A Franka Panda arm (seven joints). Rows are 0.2 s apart.
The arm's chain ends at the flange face. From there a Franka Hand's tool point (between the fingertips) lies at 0.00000 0.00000 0.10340 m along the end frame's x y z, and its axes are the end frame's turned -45 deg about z.
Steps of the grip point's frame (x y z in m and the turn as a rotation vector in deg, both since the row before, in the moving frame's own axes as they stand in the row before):
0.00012 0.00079 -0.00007 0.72 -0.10 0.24
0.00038 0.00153 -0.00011 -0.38 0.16 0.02
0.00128 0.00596 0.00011 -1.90 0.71 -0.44
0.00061 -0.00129 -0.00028 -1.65 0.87 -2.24
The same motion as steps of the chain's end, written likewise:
0.00169 0.00127 -0.00006 0.44 -0.58 0.24
0.00066 0.00053 -0.00011 -0.16 0.38 0.02
0.00178 0.00180 0.00017 -0.84 1.85 -0.44
-0.00371 -0.00228 -0.00023 -0.55 1.78 -2.24

